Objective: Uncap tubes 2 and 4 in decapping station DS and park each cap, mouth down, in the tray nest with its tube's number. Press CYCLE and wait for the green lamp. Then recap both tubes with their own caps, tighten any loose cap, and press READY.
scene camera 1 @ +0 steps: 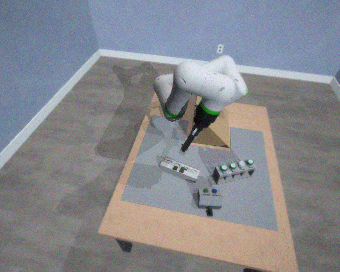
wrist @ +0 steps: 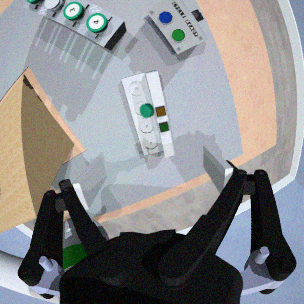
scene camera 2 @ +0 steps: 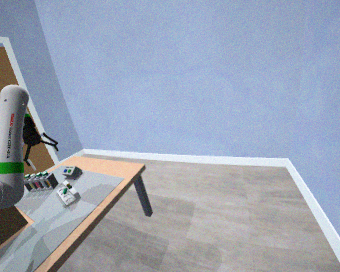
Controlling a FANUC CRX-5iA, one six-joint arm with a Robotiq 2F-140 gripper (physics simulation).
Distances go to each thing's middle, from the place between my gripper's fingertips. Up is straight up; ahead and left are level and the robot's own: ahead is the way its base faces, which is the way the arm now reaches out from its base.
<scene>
The grey button box (wrist: 193,34) is 180 mm ahead of my hand, 140 mm to the left of it and 190 mm below it.
</scene>
